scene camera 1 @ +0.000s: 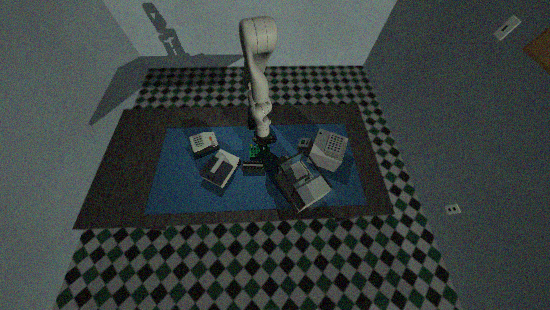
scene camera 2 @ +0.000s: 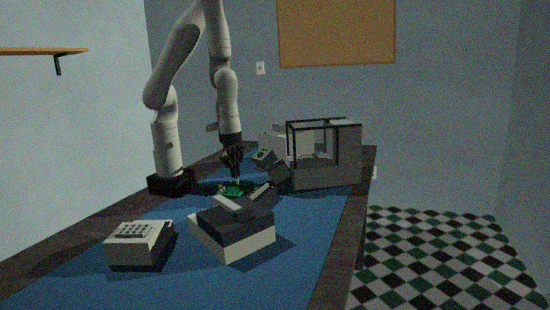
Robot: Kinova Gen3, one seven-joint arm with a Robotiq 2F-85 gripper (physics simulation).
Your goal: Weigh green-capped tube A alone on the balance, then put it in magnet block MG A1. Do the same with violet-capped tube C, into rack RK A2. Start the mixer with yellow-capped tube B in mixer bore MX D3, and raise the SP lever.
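My gripper points down, low over the green rack. It is shut on a thin tube; a pale bit shows below the fingertips in the scene camera 2 view, and the cap colour cannot be told. A small yellow cap shows at the rack's near left. A dark block with a pale strip stands beside the rack. The balance, with its dark-framed shield, stands to the right. A small grey block has a green spot on top in the scene camera 2 view.
A white device with a grid of holes and a dark-topped white device with a pale bar stand left in the scene camera 1 view. A large white block with a hole grid stands behind the balance. A blue mat lies underneath.
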